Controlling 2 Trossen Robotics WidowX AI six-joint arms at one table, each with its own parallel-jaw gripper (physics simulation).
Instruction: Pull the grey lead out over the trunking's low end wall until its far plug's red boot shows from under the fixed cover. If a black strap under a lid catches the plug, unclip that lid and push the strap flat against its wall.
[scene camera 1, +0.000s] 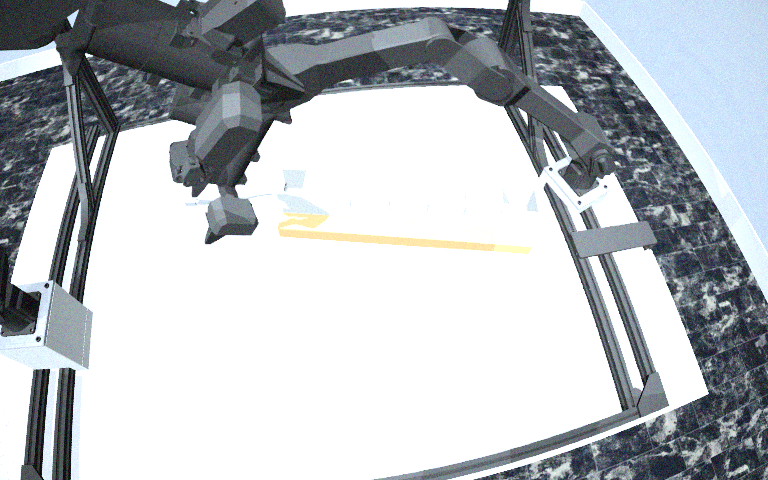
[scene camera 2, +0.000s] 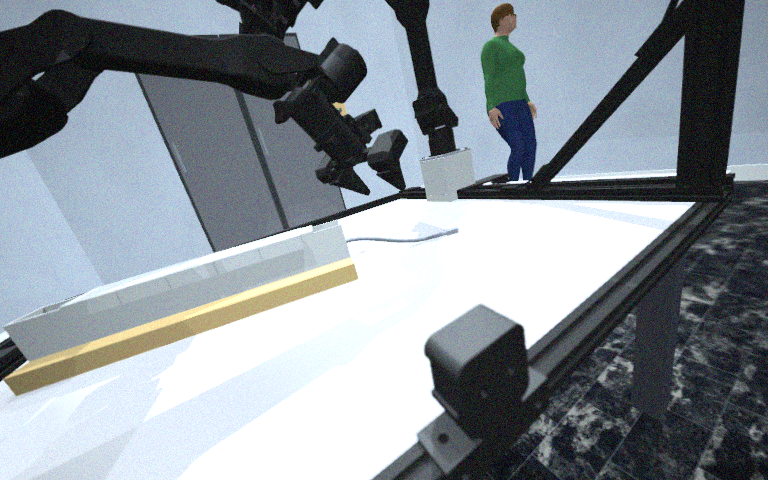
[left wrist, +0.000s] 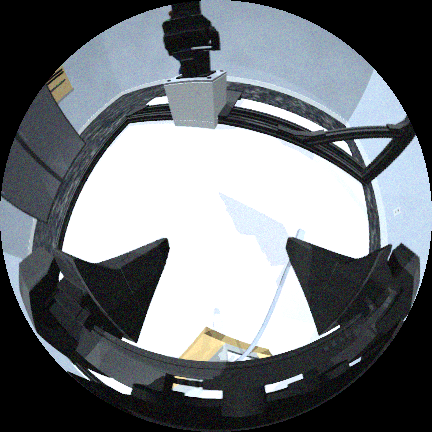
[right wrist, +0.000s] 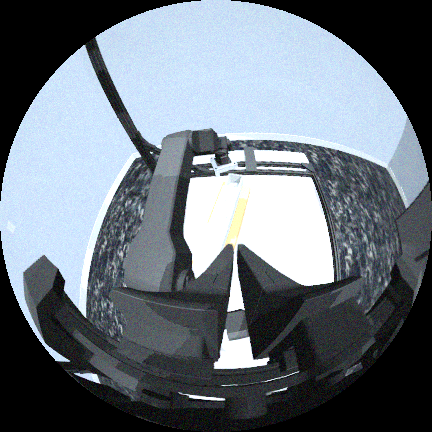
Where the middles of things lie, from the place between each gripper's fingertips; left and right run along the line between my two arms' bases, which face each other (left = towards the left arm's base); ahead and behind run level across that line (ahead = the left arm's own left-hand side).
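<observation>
My right hand's 30 cm above the trunking (scene camera 2: 57, 348), and it's 4 cm past it and 15 cm to the right of it.
As for my left hand, the trunking is 50 mm below it, 320 mm to the left of it and 40 mm ahead of it.
</observation>
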